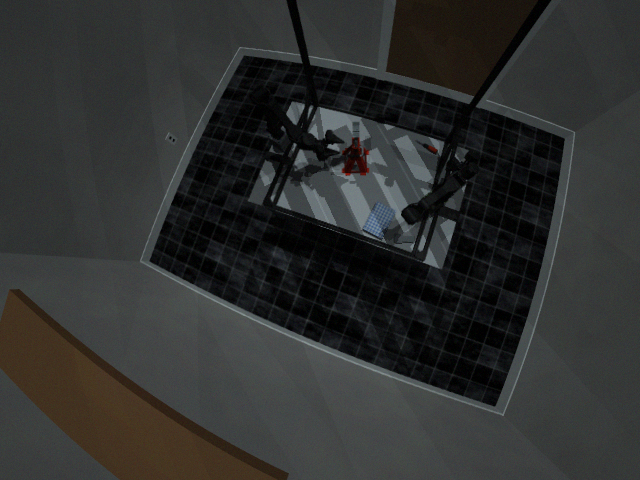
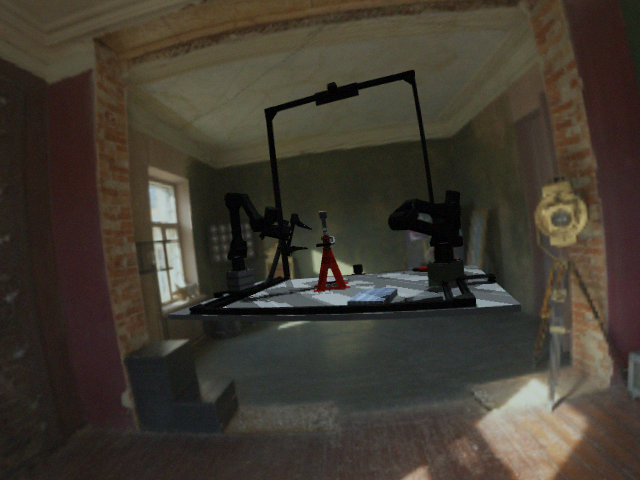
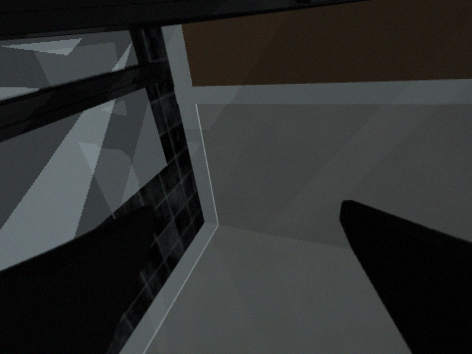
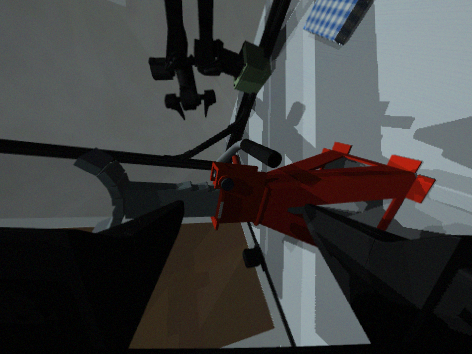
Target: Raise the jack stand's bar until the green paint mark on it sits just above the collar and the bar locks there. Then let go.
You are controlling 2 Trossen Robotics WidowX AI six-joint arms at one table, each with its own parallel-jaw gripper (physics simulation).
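Places are measured from the left arm's base along level axes (x ahead, y left, z up), in millimetres.
Pixels of known places: left gripper, fingertip midpoint: (image 3: 247, 212) (image 4: 195, 118); right gripper, fingertip midpoint: (image 1: 342, 147) (image 2: 309, 238) (image 4: 245, 208); left arm's base, origin of the base link: (image 2: 444, 261) (image 4: 239, 66); right arm's base, origin of the base link: (image 1: 278, 134) (image 2: 239, 270).
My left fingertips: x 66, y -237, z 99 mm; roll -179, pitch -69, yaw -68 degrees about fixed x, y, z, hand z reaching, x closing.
For each thing: its top centre in the pictures, then the offset to it from my left fingertips. "spot": a spot on its surface instead.
- red collar, middle of its top: (image 4: 217, 206) 409 mm ahead, 443 mm left, 44 mm up
- lever with a black grip, surface spot: (image 4: 261, 153) spot: 367 mm ahead, 499 mm left, 20 mm up
- blue checked block, middle of its top: (image 2: 373, 293) (image 1: 379, 219) 28 mm ahead, 544 mm left, 160 mm down
- red-handled tool, middle of its top: (image 2: 416, 267) (image 1: 427, 144) 222 mm ahead, 30 mm left, 159 mm down
- small black object, surface spot: (image 4: 251, 257) (image 2: 356, 267) spot: 529 mm ahead, 153 mm left, 146 mm down
The red jack stand (image 1: 355, 157) (image 2: 327, 256) (image 4: 350, 185) stands upright on the table. Its grey toothed bar (image 2: 323, 221) (image 4: 155, 198) rises out of the red collar (image 4: 240, 192), with a curved saddle on top. A lever with a black grip (image 4: 261, 153) sticks out beside the collar. I cannot make out the green mark. My right gripper (image 1: 341, 146) (image 2: 309, 238) (image 4: 245, 208) is open and empty beside the stand, at about the height of the collar and lower bar, its fingertips apart from it. My left gripper (image 3: 247, 212) (image 4: 195, 118) is open and empty, far from the stand.
A blue checked block (image 1: 378, 220) (image 2: 373, 296) (image 4: 330, 21) lies near the table's front edge. A red-handled tool (image 1: 430, 148) (image 2: 422, 268) lies toward the back right. A small black object (image 2: 357, 268) (image 4: 251, 257) is behind the stand. A black frame (image 2: 273, 175) rises over the table.
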